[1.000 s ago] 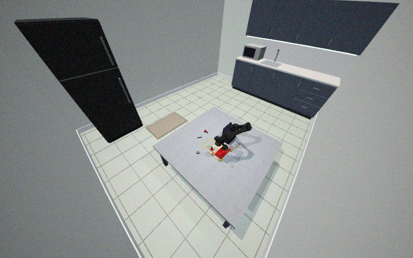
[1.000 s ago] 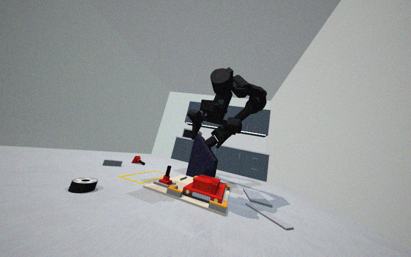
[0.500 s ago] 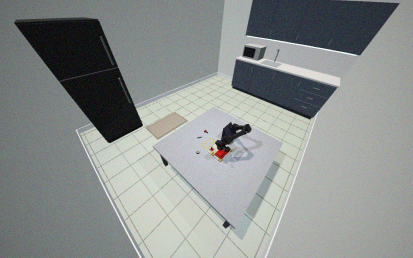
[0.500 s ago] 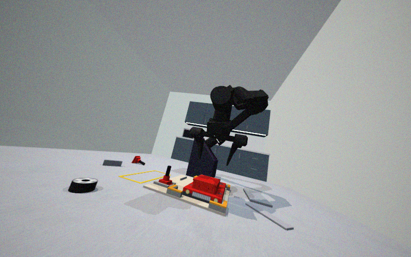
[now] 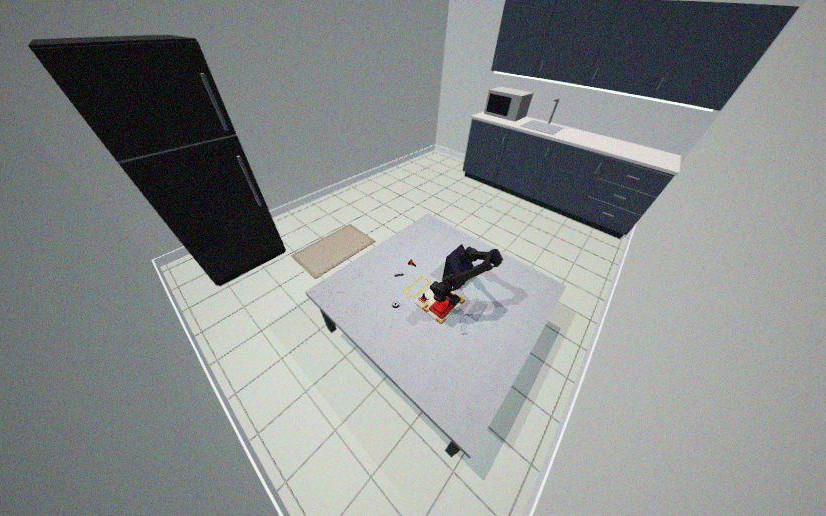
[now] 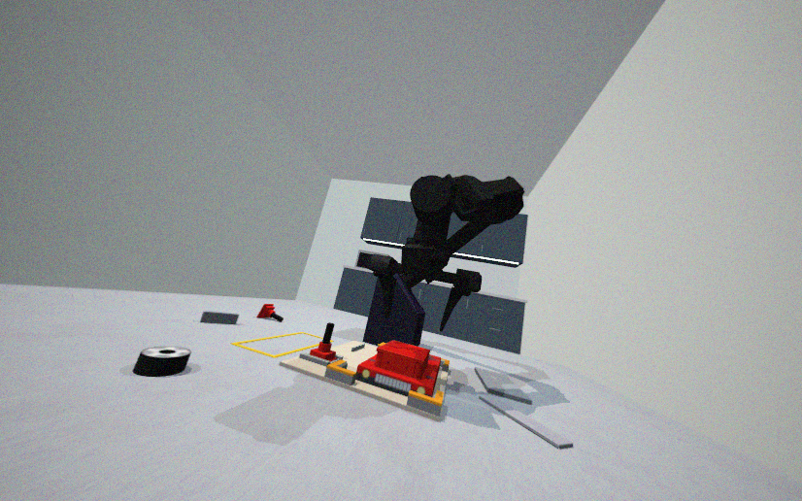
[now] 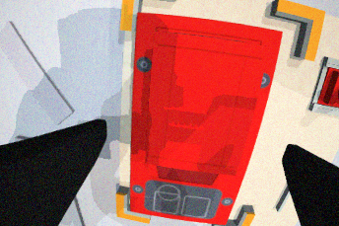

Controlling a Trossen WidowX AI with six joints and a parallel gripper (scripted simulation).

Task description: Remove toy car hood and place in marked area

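The red hood is 50 mm below my gripper tip. Round my gripper tip: black wheel: 180 mm ahead, 230 mm to the right, 80 mm below.
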